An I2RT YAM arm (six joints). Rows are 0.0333 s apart.
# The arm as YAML. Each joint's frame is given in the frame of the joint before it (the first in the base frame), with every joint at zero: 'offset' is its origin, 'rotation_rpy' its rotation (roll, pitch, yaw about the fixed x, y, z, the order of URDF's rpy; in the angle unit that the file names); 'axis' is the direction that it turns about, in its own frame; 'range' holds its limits. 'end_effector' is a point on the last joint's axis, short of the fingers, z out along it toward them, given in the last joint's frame.
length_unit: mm
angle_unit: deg
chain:
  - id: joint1
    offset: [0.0, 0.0, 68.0]
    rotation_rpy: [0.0, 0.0, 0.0]
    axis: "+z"
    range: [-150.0, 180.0]
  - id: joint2
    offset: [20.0, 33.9, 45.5]
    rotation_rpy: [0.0, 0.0, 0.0]
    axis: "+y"
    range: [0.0, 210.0]
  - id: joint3
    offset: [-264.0, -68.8, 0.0]
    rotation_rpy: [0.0, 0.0, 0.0]
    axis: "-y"
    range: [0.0, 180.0]
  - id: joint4
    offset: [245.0, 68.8, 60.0]
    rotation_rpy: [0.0, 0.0, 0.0]
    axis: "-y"
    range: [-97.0, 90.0]
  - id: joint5
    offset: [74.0, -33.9, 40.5]
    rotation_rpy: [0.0, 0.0, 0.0]
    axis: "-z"
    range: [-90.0, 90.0]
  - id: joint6
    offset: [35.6, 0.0, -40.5]
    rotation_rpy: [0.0, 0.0, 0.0]
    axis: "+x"
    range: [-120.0, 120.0]
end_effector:
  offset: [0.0, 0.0, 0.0]
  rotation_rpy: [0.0, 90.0, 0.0]
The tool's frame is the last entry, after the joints.
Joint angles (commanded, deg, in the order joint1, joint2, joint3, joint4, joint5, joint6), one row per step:
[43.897 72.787 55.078 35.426 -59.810 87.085]
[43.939 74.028 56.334 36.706 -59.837 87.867]
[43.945 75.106 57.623 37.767 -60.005 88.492]
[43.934 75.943 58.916 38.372 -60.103 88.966]
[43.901 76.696 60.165 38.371 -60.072 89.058]
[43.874 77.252 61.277 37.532 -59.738 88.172]
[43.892 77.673 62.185 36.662 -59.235 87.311]
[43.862 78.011 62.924 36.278 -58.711 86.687]
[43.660 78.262 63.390 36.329 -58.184 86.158]
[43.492 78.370 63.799 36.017 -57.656 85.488]
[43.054 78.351 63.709 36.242 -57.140 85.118]
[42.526 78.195 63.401 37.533 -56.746 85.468]
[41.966 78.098 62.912 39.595 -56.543 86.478]
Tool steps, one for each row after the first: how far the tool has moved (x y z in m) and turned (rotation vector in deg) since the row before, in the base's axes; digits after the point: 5 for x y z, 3 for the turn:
[0.00330 0.00348 0.00367 0.692 -0.193 0.191]
[0.00288 0.00289 0.00414 0.679 -0.361 0.270]
[0.00233 0.00221 0.00454 0.585 -0.339 0.165]
[0.00245 0.00211 0.00374 0.327 -0.262 -0.045]
[0.00230 0.00187 0.00267 0.127 -0.549 -0.502]
[0.00180 0.00164 0.00209 0.087 -0.414 -0.610]
[0.00155 0.00104 0.00222 0.303 -0.474 -0.635]
[0.00184 0.00004 0.00169 0.448 -0.563 -0.794]
[0.00136 -0.00018 0.00151 0.284 -0.498 -0.790]
[0.00194 -0.00162 0.00000 0.322 -0.336 -0.991]
[0.00130 -0.00281 0.00098 0.813 -0.399 -0.821]
[0.00117 -0.00304 0.00072 0.992 -0.215 -0.524]

